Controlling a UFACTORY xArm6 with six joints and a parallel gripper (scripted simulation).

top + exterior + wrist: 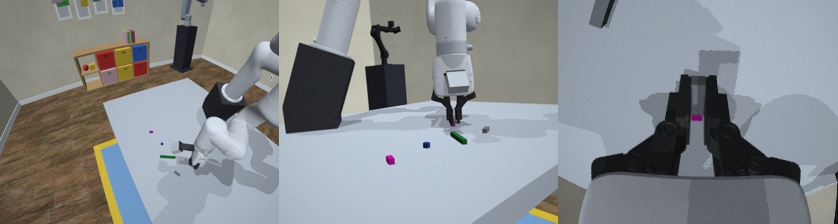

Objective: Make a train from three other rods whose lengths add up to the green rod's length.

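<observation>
Now: hand 10 cm to the left of the green rod, 7 cm short of it and 3 cm above it. Round my hand: blue rod 18 cm to the right, 5 cm ahead, 3 cm below.
</observation>
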